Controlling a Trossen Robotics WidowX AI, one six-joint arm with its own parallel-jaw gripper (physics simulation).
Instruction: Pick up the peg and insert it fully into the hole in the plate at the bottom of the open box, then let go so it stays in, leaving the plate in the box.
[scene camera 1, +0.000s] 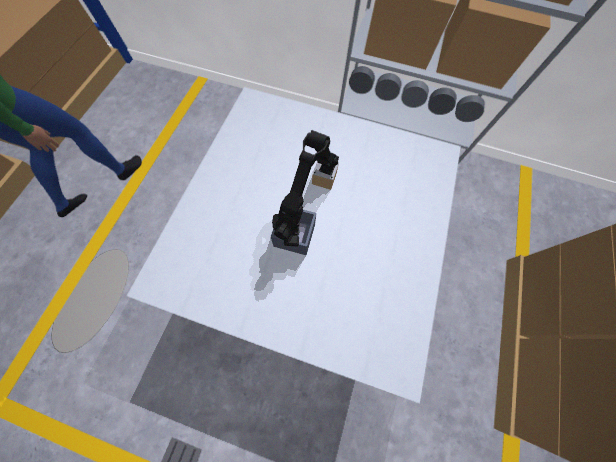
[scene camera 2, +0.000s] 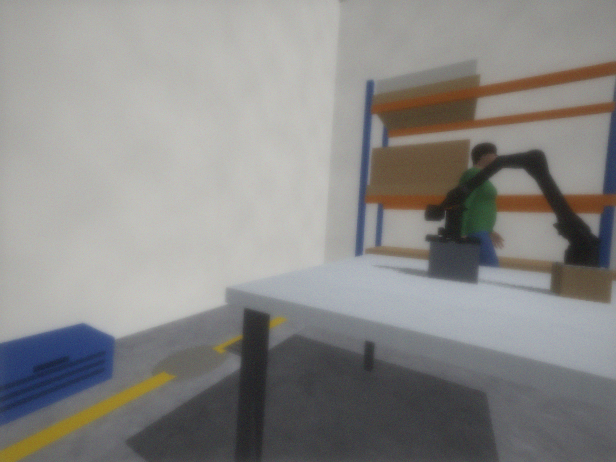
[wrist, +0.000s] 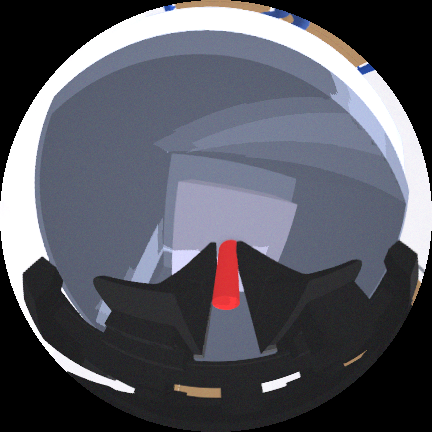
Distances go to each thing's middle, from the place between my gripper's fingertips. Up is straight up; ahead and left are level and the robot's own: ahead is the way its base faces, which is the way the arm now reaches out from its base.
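From my hand: pale plate (wrist: 205, 212), 10 mm behind, 30 mm below; red peg (wrist: 225, 295), 10 mm to the left; dark grey box (scene camera 2: 447, 261), 10 mm behind, 10 mm above.
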